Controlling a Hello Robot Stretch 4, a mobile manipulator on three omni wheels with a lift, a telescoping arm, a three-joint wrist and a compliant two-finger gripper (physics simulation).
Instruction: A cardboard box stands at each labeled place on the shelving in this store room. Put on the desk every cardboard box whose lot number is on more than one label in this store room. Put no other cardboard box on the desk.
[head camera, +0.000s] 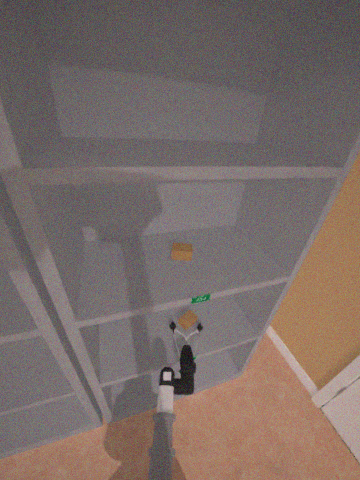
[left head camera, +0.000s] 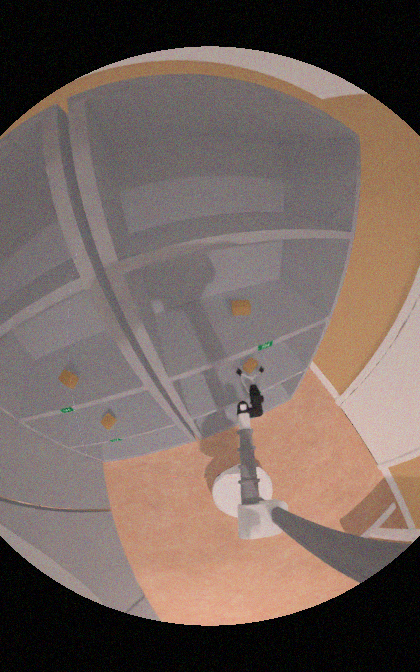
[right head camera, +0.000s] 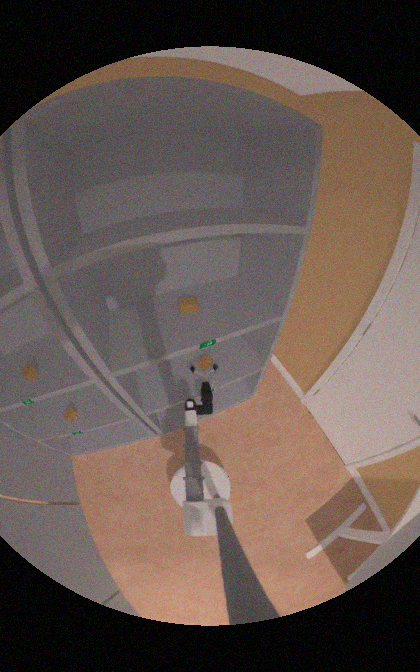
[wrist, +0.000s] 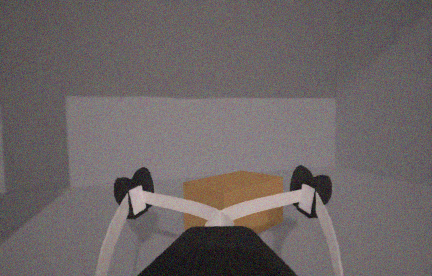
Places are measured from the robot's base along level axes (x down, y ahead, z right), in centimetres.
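Where they show: gripper, fingertip midpoint: (head camera: 186, 322) (wrist: 221, 183).
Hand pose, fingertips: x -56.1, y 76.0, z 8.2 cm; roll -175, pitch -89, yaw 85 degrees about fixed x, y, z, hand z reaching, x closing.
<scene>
Each offset is from my fingertips to the centre of the thing. "spot": to the spot under its first point.
My gripper (head camera: 186, 327) (left head camera: 250, 371) (right head camera: 204, 368) (wrist: 221, 183) is open, at a lower shelf of the grey shelving (head camera: 250, 173). A cardboard box @[dx +3.0, dy +4.0, dz +1.2 cm] (head camera: 188, 317) (left head camera: 250, 364) (right head camera: 205, 361) (wrist: 255, 187) stands turned at an angle just ahead of the fingertips, in line with the gap between them and not gripped. Another cardboard box @[dx -42.7, dy +6.9, dz -5.8 cm] (head camera: 182, 252) (left head camera: 241, 307) (right head camera: 189, 305) stands one shelf higher, above a green label @[spot: dx -38.8, dy -16.0, dz +2.3 cm] (head camera: 201, 298) (left head camera: 265, 345) (right head camera: 207, 344). A lower green label @[spot: dx +7.3, dy -15.0, dz +4.9 cm] (head camera: 194, 358) (right head camera: 212, 389) is mostly hidden by the gripper. The lot numbers are too blurred to read. I cannot make out the desk.
In the left bay stand two more boxes (left head camera: 69, 379) (left head camera: 108, 421) (right head camera: 29, 373) (right head camera: 71, 414), with green labels (left head camera: 67, 410) (left head camera: 115, 440) (right head camera: 28, 402) (right head camera: 77, 433) below them. An upright (head camera: 47, 260) divides the bays. An orange wall (head camera: 320, 280) is at the right.
</scene>
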